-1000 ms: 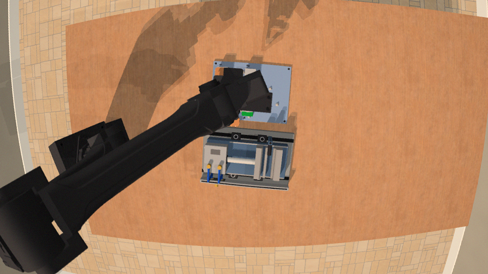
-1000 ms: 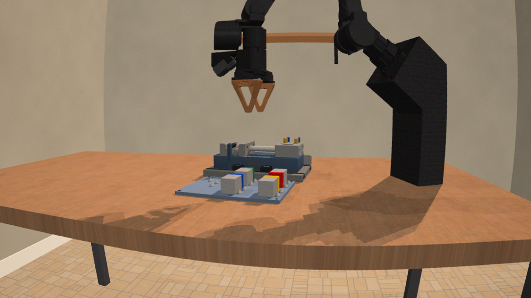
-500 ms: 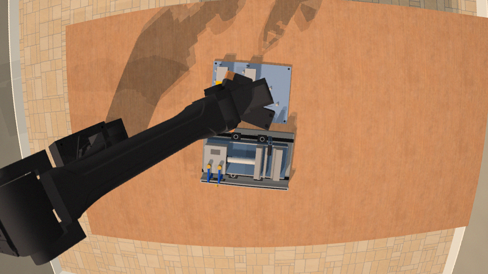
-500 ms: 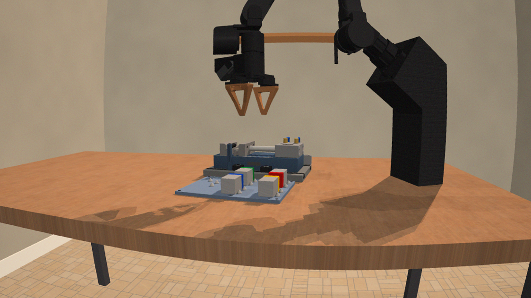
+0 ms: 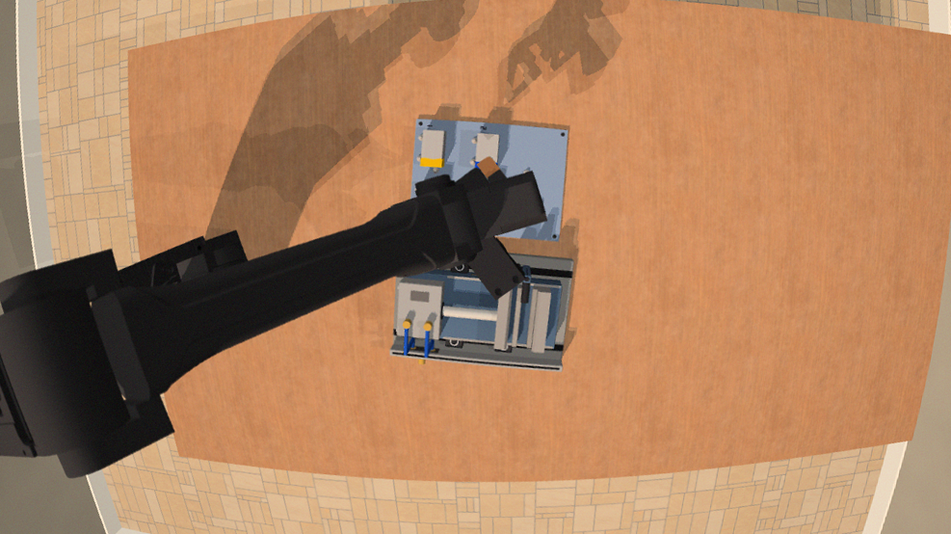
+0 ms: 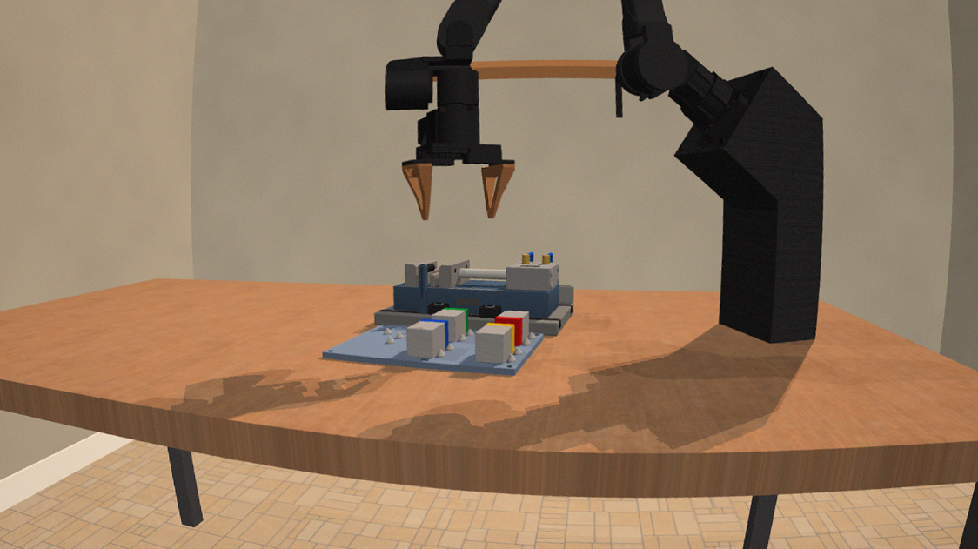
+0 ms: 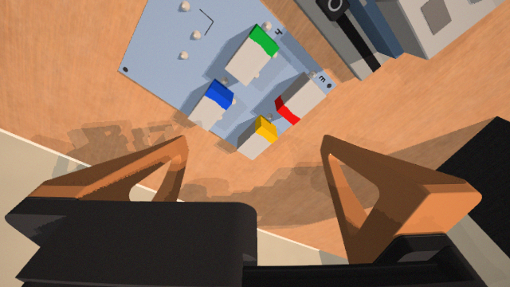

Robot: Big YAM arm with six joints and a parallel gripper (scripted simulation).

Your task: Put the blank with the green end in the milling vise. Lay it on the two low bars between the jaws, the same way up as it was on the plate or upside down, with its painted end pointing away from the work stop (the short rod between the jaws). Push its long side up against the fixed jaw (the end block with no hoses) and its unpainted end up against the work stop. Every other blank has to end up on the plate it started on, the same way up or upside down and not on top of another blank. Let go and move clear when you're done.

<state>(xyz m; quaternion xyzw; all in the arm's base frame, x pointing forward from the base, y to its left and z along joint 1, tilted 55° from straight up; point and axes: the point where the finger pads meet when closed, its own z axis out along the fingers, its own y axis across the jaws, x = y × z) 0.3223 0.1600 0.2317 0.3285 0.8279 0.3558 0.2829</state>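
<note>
Now: the green-ended blank 2 cm ahead of my hand, 1 cm to the right of it and 16 cm below it. Also, from my hand: blue-ended blank (1 cm behind, 8 cm to the left, 16 cm below); red-ended blank (6 cm behind, 4 cm to the right, 16 cm below); blue pin plate (1 cm ahead, 3 cm to the left, 18 cm below).
</note>
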